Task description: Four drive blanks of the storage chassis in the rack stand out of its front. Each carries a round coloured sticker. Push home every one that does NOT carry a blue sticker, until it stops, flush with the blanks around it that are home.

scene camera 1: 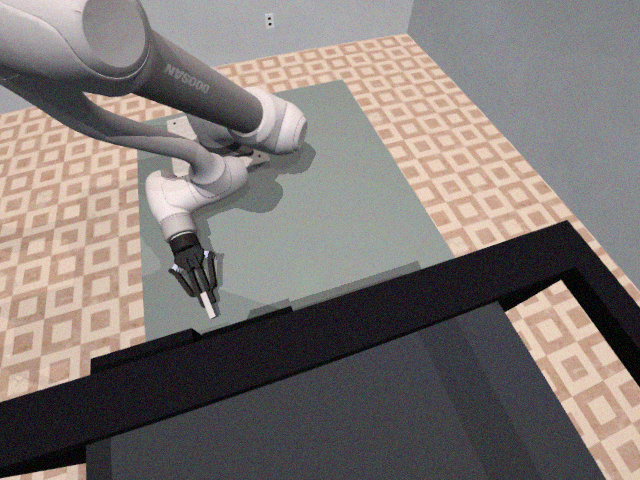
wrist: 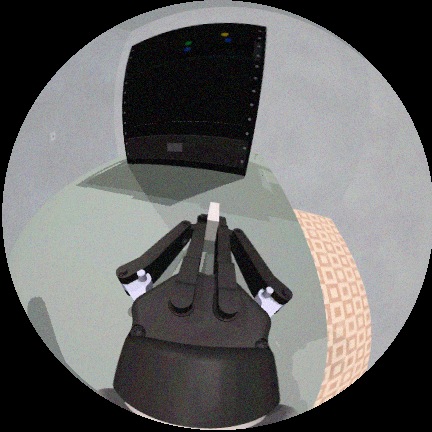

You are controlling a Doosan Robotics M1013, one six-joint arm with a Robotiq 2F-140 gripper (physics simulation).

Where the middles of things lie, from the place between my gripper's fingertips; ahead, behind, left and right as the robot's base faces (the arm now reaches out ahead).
Now: the black rack [scene camera 1: 426, 368] 35 cm ahead of my hand, 28 cm above it and 20 cm to the left of it.
